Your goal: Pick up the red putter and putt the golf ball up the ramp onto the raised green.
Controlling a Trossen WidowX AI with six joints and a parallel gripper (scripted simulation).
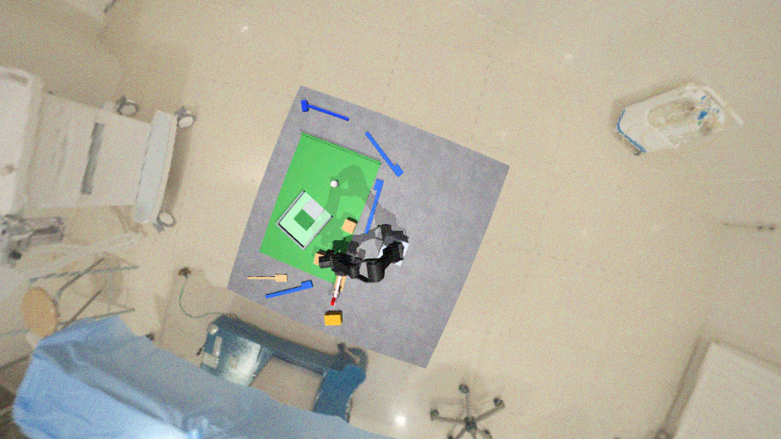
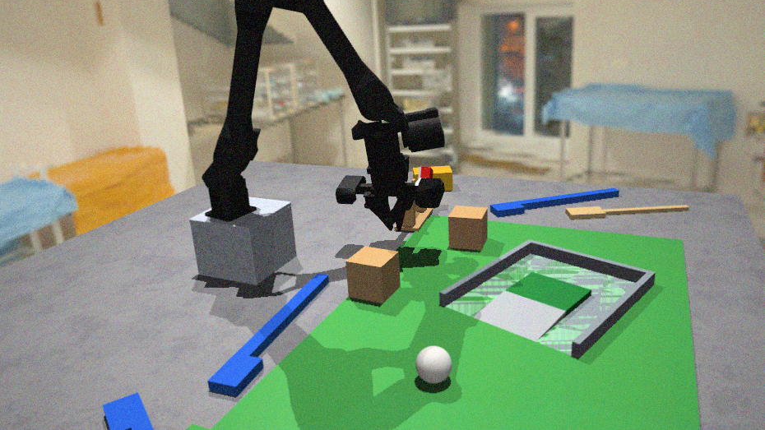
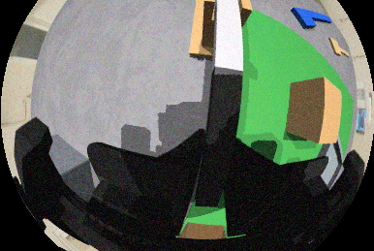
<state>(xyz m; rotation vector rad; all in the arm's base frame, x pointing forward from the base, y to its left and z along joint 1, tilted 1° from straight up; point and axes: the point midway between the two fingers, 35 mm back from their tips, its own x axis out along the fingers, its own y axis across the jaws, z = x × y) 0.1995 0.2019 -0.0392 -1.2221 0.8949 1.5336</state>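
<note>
Right now the red putter is 11 cm to the left of my gripper tip, 4 cm behind it and 3 cm above it. Round my gripper tip: green mat 28 cm ahead, 15 cm to the right, 3 cm below; yellow block 34 cm to the left, 12 cm behind, 1 cm below; wooden stand 13 cm to the left, 4 cm behind.
</note>
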